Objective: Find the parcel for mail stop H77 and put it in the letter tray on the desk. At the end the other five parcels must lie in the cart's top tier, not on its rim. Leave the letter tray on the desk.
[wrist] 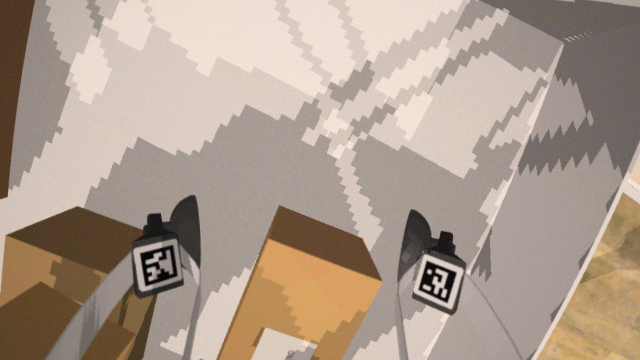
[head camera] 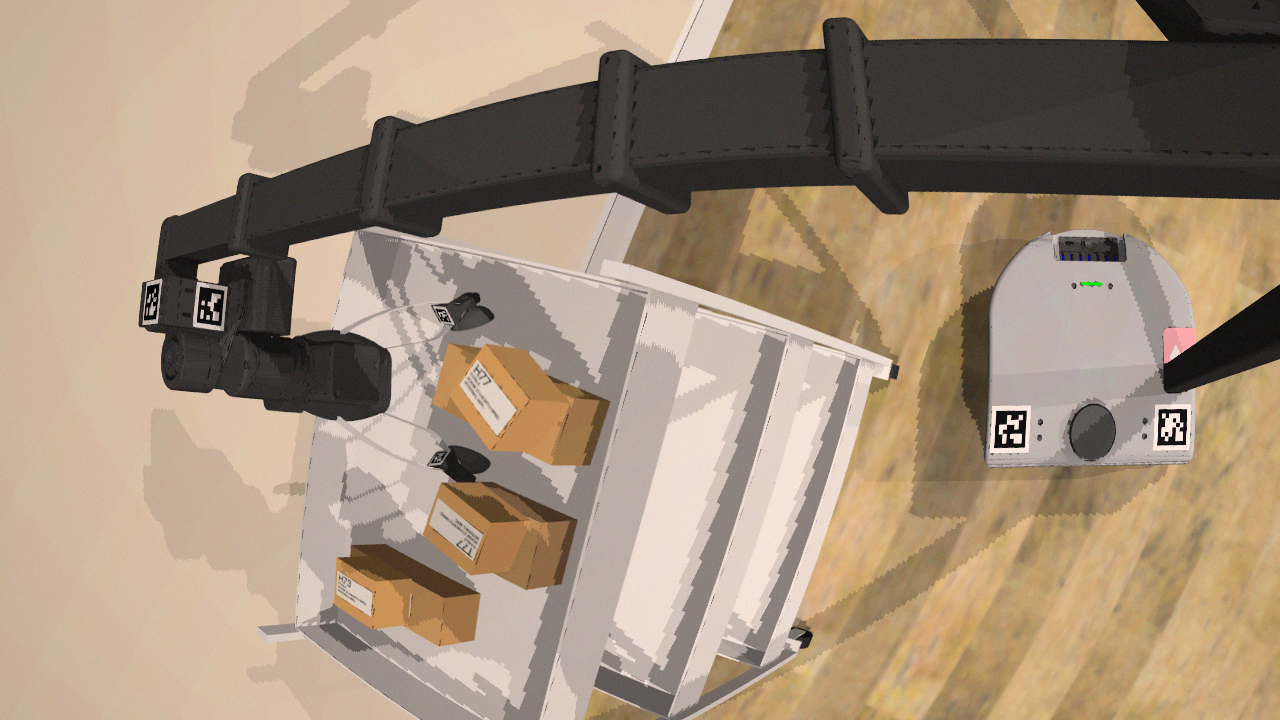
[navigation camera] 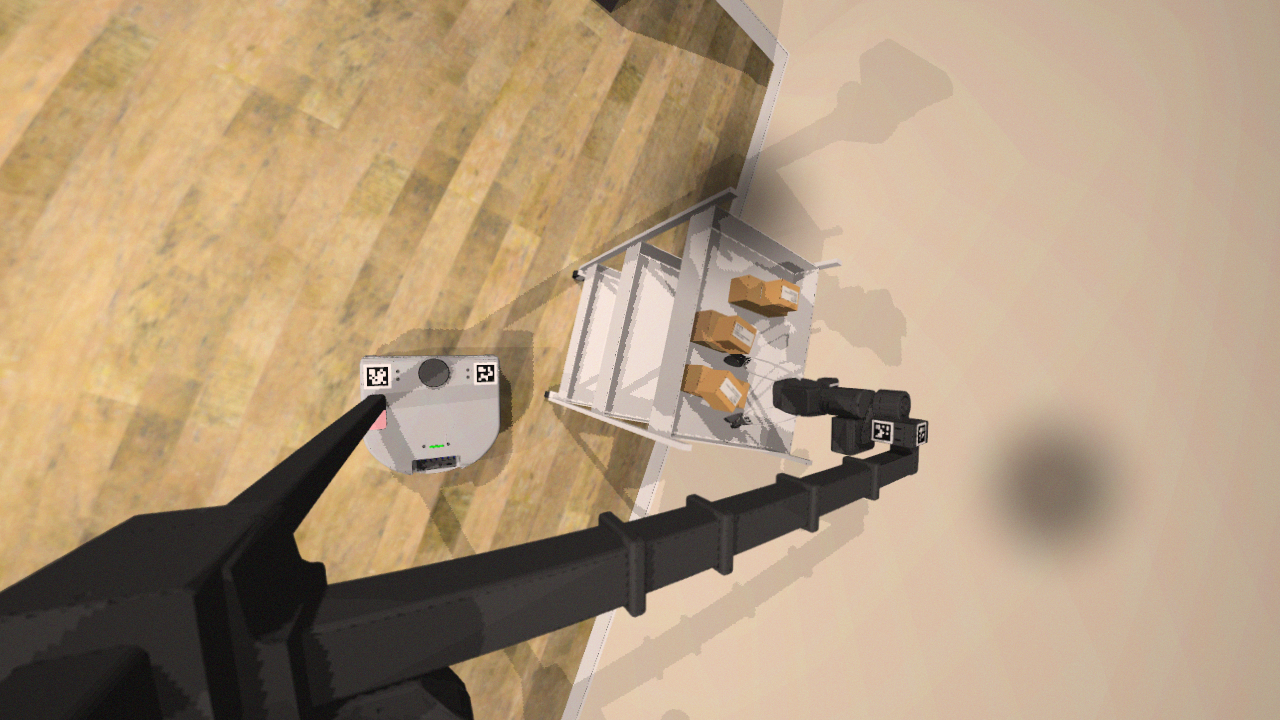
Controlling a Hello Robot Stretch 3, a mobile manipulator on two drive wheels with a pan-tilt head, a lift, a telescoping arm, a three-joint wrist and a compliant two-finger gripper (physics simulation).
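Seen in the pictures: robot's base, origin of the base link: [head camera: 1089, 429] [navigation camera: 433, 371].
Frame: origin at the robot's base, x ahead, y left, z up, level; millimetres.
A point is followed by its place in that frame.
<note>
The parcel labelled H77 [head camera: 487, 398] @(z 765, x -13, y -452 mm) [navigation camera: 729, 391] @(z 765, x -13, y -448 mm) lies crosswise on another parcel [head camera: 586, 431] @(z 683, x 6, y -421 mm) in the top tier of the white cart [head camera: 617, 501] @(z 703, x 55, y -380 mm) [navigation camera: 689, 286] @(z 702, x 175, y -410 mm). My gripper [head camera: 465, 386] @(z 663, x -22, y -540 mm) [navigation camera: 736, 390] @(z 663, x -22, y -540 mm) [wrist: 302, 229] @(z 663, x -22, y -540 mm) is open, its fingers apart on either side of this stack's near end. In the wrist view, the end of a parcel [wrist: 310, 280] with a partly visible label shows between the fingers, touching neither. The T77 parcel [head camera: 469, 532] @(z 763, x 86, y -470 mm) [navigation camera: 738, 333] @(z 763, x 89, y -472 mm) and the H73 parcel [head camera: 362, 591] @(z 765, x 163, y -601 mm) [navigation camera: 787, 295] @(z 765, x 167, y -606 mm) each appear to overlap another parcel. The letter tray and desk do not show.
My arm [head camera: 733, 116] @(z 1017, x -99, y -157 mm) [navigation camera: 680, 564] @(z 1018, x -110, y -155 mm) extends over the cart's side. The grey robot base [head camera: 1087, 358] @(z 160, x -92, y -11 mm) [navigation camera: 438, 411] @(z 160, x -98, y -9 mm) stands on the wooden floor near the lower tiers. In the wrist view, a neighbouring parcel [wrist: 70, 225] is close beside the left finger, and the cart's side wall is right of the right finger.
</note>
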